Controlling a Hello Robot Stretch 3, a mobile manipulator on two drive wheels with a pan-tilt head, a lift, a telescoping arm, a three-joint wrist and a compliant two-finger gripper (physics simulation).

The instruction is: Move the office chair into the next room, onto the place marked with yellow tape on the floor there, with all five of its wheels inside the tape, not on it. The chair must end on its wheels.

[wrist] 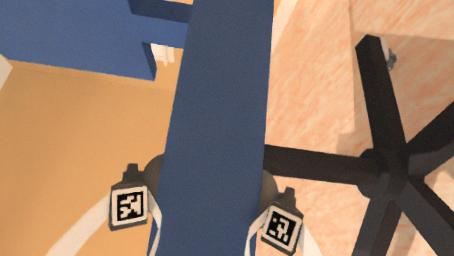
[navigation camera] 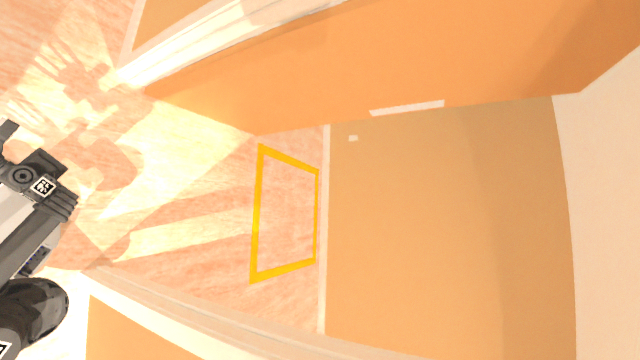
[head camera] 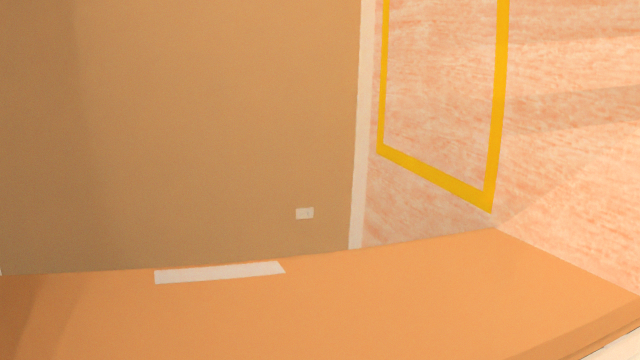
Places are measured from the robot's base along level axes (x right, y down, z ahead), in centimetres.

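Pixels of known places: gripper, fingertip midpoint: [wrist: 211,180].
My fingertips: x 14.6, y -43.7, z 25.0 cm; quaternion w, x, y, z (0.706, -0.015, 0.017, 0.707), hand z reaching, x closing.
Note:
Behind a point stands the place of what it marks.
My gripper [wrist: 211,180] @[x 14.6, y -43.7, z 25.0 cm] is shut on the edge of the office chair's dark blue seat [wrist: 220,100] @[x 20.5, y -44.1, z 23.4 cm], one fingertip on each side of it. The blue backrest [wrist: 75,37] @[x 27.9, y -72.7, z 58.9 cm] shows at the upper left of the wrist view. The black star base [wrist: 392,172] @[x 13.3, y -13.7, z 41.5 cm] shows at the right, with a grey wheel [wrist: 391,59] @[x 36.2, y -2.5, z 61.6 cm] at the end of one leg. Floor is at the right of this sideways view and wall at the left, so the chair looks upright. The other wheels are hidden or cut off. The yellow tape rectangle [head camera: 498,100] @[x 89.9, y -0.1, z -114.7 cm] [navigation camera: 256,215] @[x 81.2, y -0.1, z -120.1 cm] lies on the floor; the chair does not show inside it.
A tan wall with a white baseboard [head camera: 361,150] @[x 192.3, y -4.9, z -189.0 cm] [navigation camera: 324,215] @[x 145.1, y -4.8, z -218.0 cm] stands beyond the tape. A broad orange surface [head camera: 400,290] @[x 109.9, y -67.2, z -52.3 cm] [navigation camera: 400,60] @[x 97.9, y -117.3, z -35.5 cm] borders the near side. A pale trimmed edge [navigation camera: 210,320] @[x 4.9, y -76.1, z -46.3 cm] runs along the bottom of the navigation view. My arm [navigation camera: 30,240] @[x 5.1, y -56.4, z -10.8 cm] shows at its left.

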